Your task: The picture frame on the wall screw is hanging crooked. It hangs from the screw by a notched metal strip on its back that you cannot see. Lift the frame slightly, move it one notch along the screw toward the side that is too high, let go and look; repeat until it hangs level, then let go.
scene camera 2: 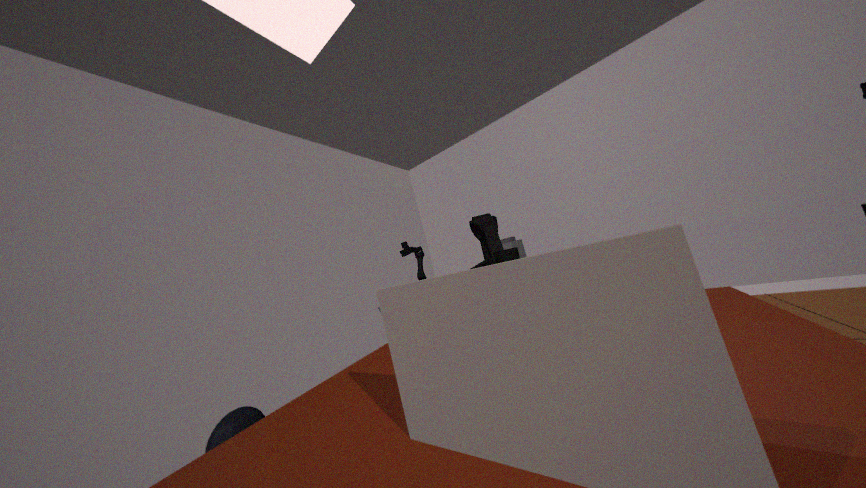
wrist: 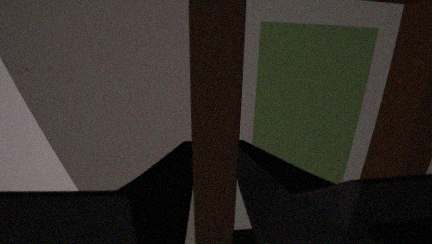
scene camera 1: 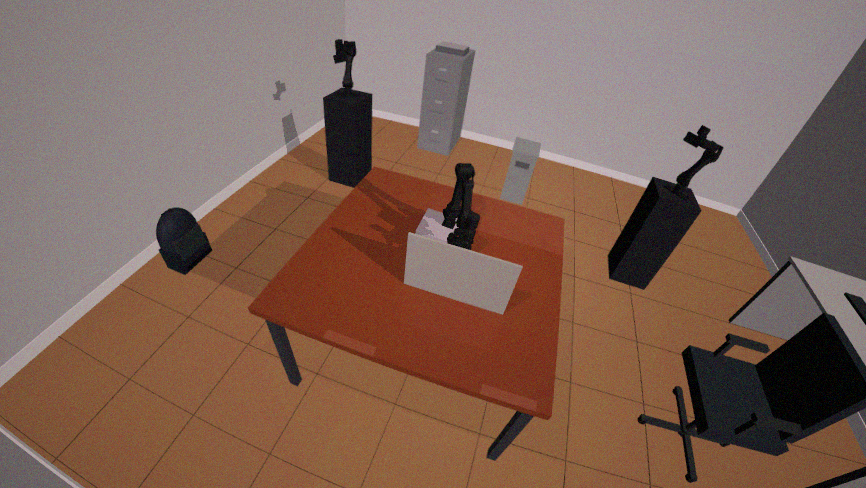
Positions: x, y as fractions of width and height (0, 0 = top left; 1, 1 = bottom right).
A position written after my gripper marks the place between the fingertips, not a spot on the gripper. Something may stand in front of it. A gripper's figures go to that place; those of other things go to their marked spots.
Scene:
My gripper (wrist: 0.49, 0.61) is 0.11 m from the lens. A grey wall panel (wrist: 0.26, 0.38) is 0.13 m from the lens.

